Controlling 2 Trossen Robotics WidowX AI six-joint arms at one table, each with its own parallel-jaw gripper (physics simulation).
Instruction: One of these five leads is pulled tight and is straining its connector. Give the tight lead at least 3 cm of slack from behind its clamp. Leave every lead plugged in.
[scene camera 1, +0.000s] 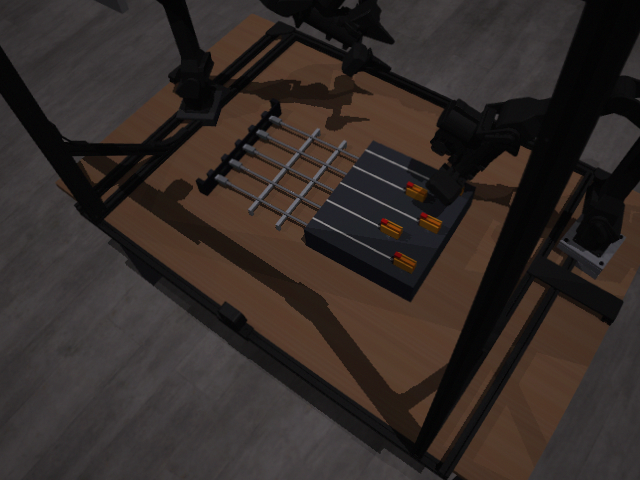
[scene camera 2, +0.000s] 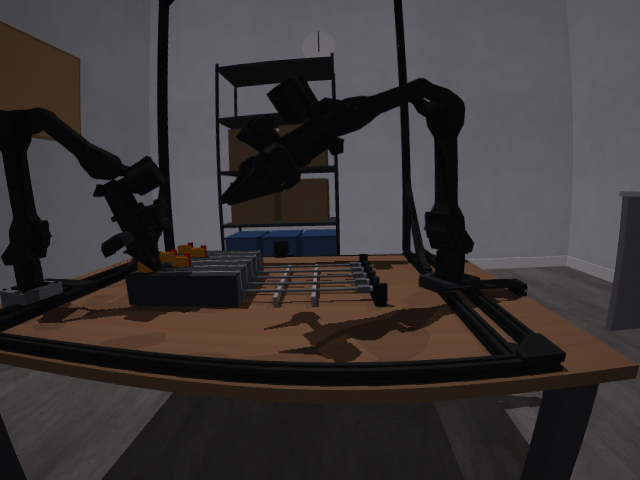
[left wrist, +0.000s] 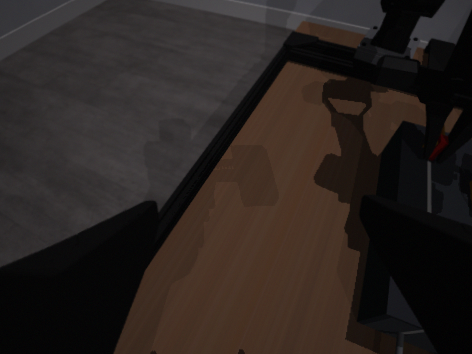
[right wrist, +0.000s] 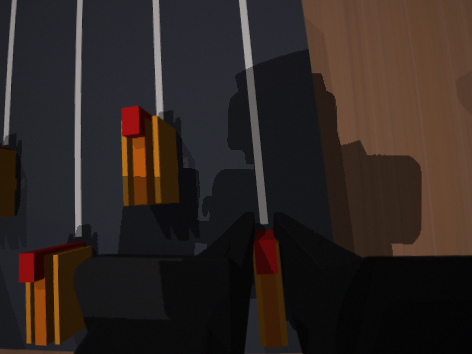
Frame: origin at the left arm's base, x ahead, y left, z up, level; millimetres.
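Where they show: left gripper, fingertip midpoint: (scene camera 1: 392, 56) (scene camera 2: 223, 202) (left wrist: 259, 208); right gripper, fingertip midpoint: (scene camera 2: 158, 270) (left wrist: 431, 160) (right wrist: 263, 221); left arm's base at its link origin: (scene camera 1: 199, 103) (scene camera 2: 449, 276); right arm's base at its link origin: (scene camera 1: 593, 238) (scene camera 2: 31, 286) (left wrist: 390, 42).
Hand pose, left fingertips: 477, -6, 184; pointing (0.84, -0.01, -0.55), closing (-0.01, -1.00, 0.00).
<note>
Things, the pixels of their top centre, and the offset from my left fingertips, as dx, dy, dz. "spot": a spot on its surface instead. Level surfaces: height alone.
- orange clamp at a spot on its surface: (right wrist: 267, 288) spot: +149, -235, -121
- outermost lead at a spot on its surface: (right wrist: 253, 140) spot: +89, -207, -145
- wooden table at its surface level: dz -212
Five grey leads (scene camera 1: 290, 176) (scene camera 2: 309, 278) run from a black connector strip (scene camera 1: 223, 164) (scene camera 2: 375, 281) over two grey cross bars onto a dark block (scene camera 1: 370, 259) (scene camera 2: 185, 290). Each lead ends at an orange clamp with a red tip; several clamps (scene camera 1: 416, 191) (scene camera 1: 430, 222) (right wrist: 147, 158) show. My right gripper (scene camera 1: 446, 187) (scene camera 2: 144, 264) (right wrist: 263, 221) is down on the block's far back corner. It is shut on the orange clamp (right wrist: 267, 288) of the outermost lead (scene camera 1: 391, 163) (right wrist: 253, 140). My left gripper (scene camera 2: 228, 196) (scene camera 1: 372, 30) is open and empty, high above the table.
A black frame rail (scene camera 1: 280, 352) (left wrist: 213, 151) runs round the wooden table (scene camera 1: 347, 343), with upright posts (scene camera 1: 499, 267) at the corners. A shelf rack (scene camera 2: 218, 143) with boxes stands behind the table.
</note>
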